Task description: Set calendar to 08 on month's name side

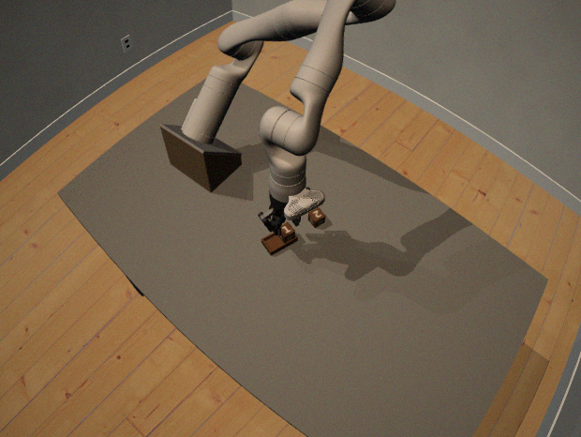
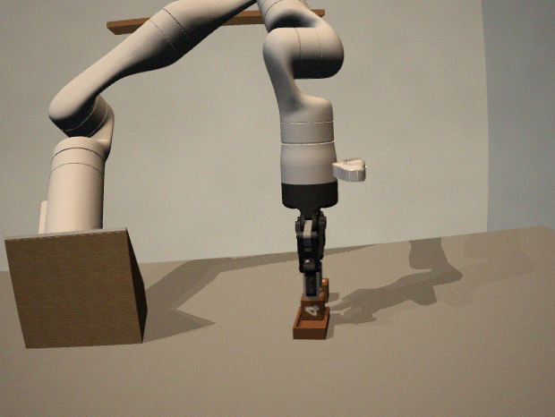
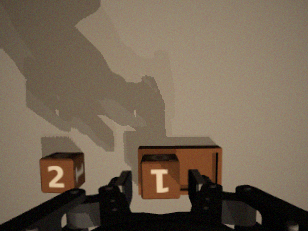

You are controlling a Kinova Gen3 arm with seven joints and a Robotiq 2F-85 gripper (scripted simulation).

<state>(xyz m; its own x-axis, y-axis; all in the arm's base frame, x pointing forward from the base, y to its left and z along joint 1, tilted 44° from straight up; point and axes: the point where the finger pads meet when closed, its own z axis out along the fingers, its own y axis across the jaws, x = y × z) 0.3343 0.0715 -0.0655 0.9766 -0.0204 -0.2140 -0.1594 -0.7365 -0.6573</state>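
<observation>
Right now my hand is 10 mm past the brown tray, 20 mm to the left of it and 50 mm above it. Also, from my hand: brown cube: 10 mm ahead, 90 mm to the left, 50 mm below.
</observation>
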